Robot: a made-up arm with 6 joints. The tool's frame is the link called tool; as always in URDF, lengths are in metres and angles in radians. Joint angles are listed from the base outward. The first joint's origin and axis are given. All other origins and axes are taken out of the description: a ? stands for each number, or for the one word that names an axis. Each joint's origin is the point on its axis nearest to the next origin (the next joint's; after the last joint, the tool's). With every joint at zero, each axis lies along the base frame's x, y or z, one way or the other. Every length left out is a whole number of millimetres.
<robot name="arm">
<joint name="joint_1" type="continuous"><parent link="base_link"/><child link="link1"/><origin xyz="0.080 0.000 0.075"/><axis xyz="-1 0 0"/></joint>
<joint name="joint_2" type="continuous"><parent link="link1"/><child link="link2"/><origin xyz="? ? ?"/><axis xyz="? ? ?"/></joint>
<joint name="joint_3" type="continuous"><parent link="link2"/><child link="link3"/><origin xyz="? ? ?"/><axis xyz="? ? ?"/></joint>
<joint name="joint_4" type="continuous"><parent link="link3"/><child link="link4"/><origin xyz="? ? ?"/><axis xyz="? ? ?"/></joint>
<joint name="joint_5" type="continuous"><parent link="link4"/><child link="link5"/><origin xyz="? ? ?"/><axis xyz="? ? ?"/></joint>
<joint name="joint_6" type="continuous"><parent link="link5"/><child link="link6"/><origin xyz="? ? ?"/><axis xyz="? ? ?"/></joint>
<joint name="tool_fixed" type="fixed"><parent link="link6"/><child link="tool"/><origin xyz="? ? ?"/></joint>
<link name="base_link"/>
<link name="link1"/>
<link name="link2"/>
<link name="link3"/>
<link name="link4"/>
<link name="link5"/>
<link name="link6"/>
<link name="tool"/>
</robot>
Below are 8 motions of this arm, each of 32 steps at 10 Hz.
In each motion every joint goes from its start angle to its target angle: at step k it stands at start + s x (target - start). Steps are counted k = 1, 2, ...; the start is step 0. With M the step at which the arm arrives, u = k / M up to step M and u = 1 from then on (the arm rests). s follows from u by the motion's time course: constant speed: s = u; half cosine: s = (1 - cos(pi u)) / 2; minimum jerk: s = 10 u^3 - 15 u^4 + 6 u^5.
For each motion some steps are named. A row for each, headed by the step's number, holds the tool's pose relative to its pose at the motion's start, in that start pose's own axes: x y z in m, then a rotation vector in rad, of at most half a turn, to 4 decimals.
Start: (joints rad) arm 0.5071 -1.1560 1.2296 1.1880 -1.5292 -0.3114
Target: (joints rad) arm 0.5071 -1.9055 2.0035 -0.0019 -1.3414 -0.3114
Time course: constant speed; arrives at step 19
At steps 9, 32:
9: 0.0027 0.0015 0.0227 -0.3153 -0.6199 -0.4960
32: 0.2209 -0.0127 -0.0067 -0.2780 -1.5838 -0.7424

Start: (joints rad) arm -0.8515 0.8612 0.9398 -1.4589 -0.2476 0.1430
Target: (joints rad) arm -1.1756 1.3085 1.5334 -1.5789 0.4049 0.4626
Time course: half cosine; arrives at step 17
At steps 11, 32:
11: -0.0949 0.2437 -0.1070 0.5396 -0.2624 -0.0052
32: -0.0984 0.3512 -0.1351 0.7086 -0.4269 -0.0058

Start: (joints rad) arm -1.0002 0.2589 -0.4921 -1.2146 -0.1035 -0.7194
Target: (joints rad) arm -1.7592 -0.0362 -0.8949 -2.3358 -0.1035 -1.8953
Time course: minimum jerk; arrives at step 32
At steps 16, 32:
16: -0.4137 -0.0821 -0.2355 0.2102 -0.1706 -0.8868
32: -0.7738 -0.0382 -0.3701 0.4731 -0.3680 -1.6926

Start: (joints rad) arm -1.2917 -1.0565 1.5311 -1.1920 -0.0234 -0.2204
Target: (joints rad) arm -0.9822 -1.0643 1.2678 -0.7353 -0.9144 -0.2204
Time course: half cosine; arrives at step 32
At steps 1, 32:
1: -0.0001 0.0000 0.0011 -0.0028 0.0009 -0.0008
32: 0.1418 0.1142 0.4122 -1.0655 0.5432 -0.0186

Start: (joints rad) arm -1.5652 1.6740 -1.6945 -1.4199 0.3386 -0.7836
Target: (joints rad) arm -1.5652 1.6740 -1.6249 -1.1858 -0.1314 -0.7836
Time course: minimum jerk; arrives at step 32
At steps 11, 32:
11: -0.0014 0.0035 0.0321 -0.1004 -0.0274 -0.0122
32: 0.0059 0.0373 0.1416 -0.4505 -0.1154 -0.0059

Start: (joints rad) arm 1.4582 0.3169 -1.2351 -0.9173 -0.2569 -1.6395
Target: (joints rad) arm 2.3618 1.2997 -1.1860 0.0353 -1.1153 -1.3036
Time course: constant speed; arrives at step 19
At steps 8, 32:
8: 0.0624 -0.0453 0.3888 -0.1619 -0.5590 -0.1616
32: -0.0429 -0.2607 0.7523 -0.7000 -0.7197 -0.4065

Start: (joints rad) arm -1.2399 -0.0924 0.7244 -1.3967 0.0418 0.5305
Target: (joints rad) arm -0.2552 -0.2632 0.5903 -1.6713 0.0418 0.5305
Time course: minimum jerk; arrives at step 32
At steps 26, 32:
26: 0.5799 -0.2521 -0.1246 0.2405 0.4003 0.6032
32: 0.6078 -0.2539 -0.1424 0.2571 0.4200 0.6325

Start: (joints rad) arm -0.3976 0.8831 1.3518 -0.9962 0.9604 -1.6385
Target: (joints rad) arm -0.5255 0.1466 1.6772 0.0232 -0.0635 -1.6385
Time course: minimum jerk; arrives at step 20
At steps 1, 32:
1: 0.0001 0.0001 0.0004 -0.0011 -0.0002 -0.0006
32: 0.1995 0.4860 0.2038 -1.0938 -0.3919 0.4838

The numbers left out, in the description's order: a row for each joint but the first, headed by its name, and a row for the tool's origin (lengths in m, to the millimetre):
joint_2: xyz 0.000 -0.234 0.114, axis 0 0 -1
joint_3: xyz -0.068 -0.271 0.000, axis 0 0 1
joint_4: xyz 0.191 -0.300 0.000, axis 0 1 0
joint_5: xyz -0.341 0.000 0.075, axis 1 0 0
joint_6: xyz 0.000 -0.085 -0.037, axis 0 0 1
tool: xyz 0.031 -0.111 0.000

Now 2 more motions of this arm.
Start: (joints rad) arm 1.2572 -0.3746 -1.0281 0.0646 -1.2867 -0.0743
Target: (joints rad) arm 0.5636 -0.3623 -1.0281 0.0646 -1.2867 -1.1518
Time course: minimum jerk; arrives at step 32
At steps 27, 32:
27: -0.0732 0.4909 -0.1977 0.3906 0.3798 -0.6178
32: -0.0787 0.5072 -0.1984 0.3964 0.3980 -0.6351

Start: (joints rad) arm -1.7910 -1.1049 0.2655 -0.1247 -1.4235 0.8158
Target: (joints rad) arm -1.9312 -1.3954 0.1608 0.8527 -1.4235 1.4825
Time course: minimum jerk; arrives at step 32
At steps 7, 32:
7: 0.0123 -0.0212 -0.0027 -0.0010 -0.0052 0.1118
32: 0.2003 -0.2301 0.0059 -0.0813 0.0262 1.5192

